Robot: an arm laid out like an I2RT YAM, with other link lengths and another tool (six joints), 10 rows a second.
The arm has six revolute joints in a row. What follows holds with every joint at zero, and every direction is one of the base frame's.
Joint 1 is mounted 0.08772 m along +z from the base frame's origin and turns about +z.
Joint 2 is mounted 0.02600 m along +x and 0.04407 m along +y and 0.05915 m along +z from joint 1 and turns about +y.
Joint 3 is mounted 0.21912 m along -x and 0.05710 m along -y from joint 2 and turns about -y.
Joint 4 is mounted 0.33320 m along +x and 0.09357 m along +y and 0.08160 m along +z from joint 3 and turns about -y.
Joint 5 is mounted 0.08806 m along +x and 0.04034 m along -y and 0.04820 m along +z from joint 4 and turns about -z.
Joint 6 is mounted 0.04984 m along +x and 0.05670 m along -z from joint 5 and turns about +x.
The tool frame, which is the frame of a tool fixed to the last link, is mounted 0.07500 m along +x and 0.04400 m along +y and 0.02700 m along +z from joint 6; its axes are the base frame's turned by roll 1.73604, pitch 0.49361 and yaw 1.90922 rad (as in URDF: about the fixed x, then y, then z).
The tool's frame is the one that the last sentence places.
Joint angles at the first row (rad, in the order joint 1, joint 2, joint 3, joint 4, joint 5, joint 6):
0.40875 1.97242 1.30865 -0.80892 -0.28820 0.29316
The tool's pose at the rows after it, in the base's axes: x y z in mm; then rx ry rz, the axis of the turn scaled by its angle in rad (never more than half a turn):
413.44, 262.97, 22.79, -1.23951, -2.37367, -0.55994
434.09, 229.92, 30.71, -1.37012, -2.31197, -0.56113
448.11, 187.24, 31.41, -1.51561, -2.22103, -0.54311
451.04, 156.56, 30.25, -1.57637, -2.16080, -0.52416
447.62, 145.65, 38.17, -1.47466, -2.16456, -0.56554
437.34, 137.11, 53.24, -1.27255, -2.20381, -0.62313
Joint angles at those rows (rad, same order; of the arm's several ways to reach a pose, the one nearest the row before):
0.34312 1.97015 1.33499 -0.83410 -0.28782 0.29315
0.26836 1.97013 1.36471 -0.87948 -0.27905 0.31948
0.17873 1.97014 1.37466 -0.92679 -0.26990 0.34505
0.11121 1.97012 1.37464 -0.96762 -0.27295 0.32942
0.06543 1.96440 1.37730 -1.00345 -0.33284 0.21802
0.01584 1.95637 1.38722 -1.07099 -0.41294 0.01737

